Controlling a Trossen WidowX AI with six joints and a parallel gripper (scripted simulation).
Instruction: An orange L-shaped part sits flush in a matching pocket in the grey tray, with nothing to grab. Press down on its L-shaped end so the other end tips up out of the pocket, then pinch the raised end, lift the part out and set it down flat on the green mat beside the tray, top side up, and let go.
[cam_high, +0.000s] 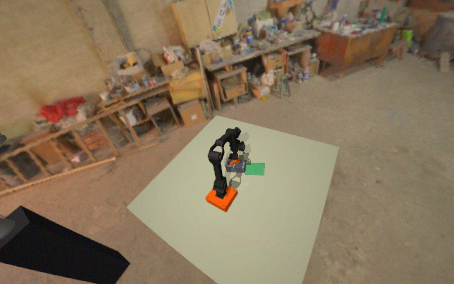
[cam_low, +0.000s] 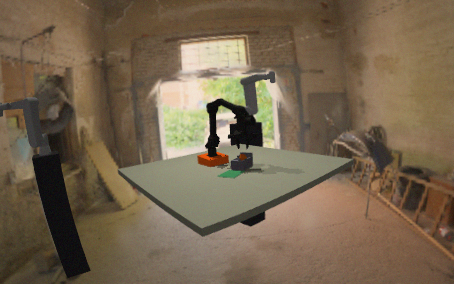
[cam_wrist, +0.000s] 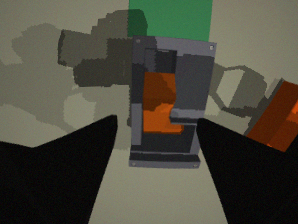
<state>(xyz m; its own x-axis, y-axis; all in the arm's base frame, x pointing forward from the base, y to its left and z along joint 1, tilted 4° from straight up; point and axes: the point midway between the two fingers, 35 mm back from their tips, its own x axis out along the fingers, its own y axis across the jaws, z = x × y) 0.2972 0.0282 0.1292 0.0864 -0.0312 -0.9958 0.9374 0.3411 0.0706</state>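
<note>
Right now the orange L-shaped part is 30 mm behind my gripper tip, 30 mm to the left of it and 90 mm below it. The rest, counted from my gripper tip: green mat (30 mm ahead, 140 mm to the right, 150 mm below).
</note>
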